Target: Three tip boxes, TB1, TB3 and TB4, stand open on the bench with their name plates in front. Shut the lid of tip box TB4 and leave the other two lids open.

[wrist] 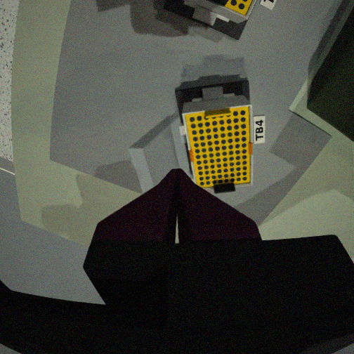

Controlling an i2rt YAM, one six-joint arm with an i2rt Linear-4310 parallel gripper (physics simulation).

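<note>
Tip box TB4 point(220, 147) stands in the middle of the wrist view with its yellow, dotted tip rack uncovered. Its name plate point(259, 130) lies at its right side in the picture. Its grey see-through lid point(157, 155) is open and extends out to the left of the box. My gripper point(176, 177) is shut with nothing between the fingers. Its tips appear over the near end of the lid, left of the box's lower corner; their height above it is hard to tell. Another tip box point(239, 6) is partly in view at the top, its name plate point(269, 3) cut off.
A large dark green block point(335, 85) stands at the right, beside TB4. A pale green border point(35, 100) runs along the left of the grey bench surface point(110, 85). Speckled floor point(5, 75) shows at the far left. Shadows lie near both boxes.
</note>
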